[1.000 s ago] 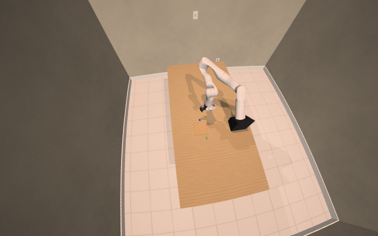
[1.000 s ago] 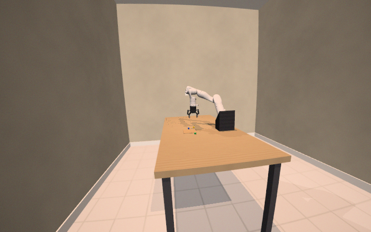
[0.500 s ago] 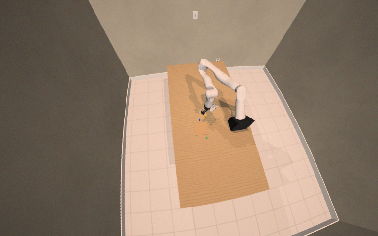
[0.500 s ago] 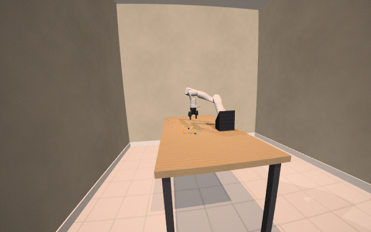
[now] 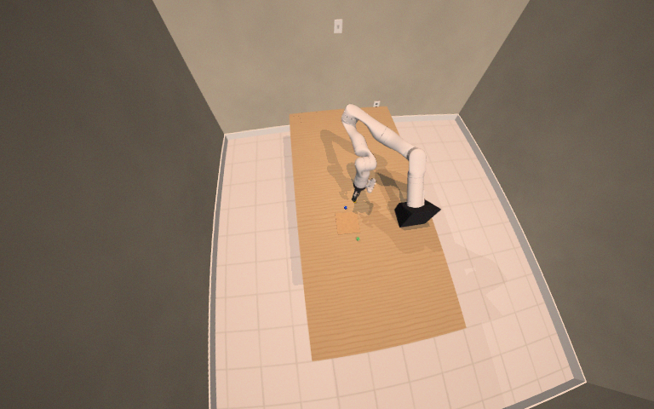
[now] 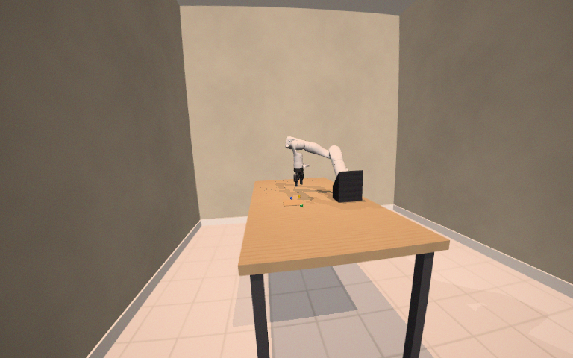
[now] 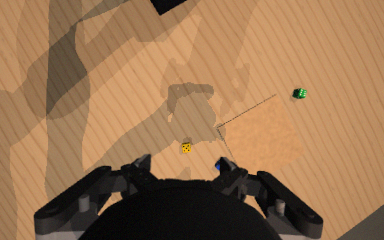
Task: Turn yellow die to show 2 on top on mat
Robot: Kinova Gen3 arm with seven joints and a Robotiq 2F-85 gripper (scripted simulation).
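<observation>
My hand is 9 cm above the yellow die. Round my hand: green die (25 cm to the left, 9 cm below, 4 cm ahead); blue die (9 cm below, 7 cm ahead, 4 cm to the left); tan mat (14 cm to the left, 10 cm below, 8 cm ahead).
</observation>
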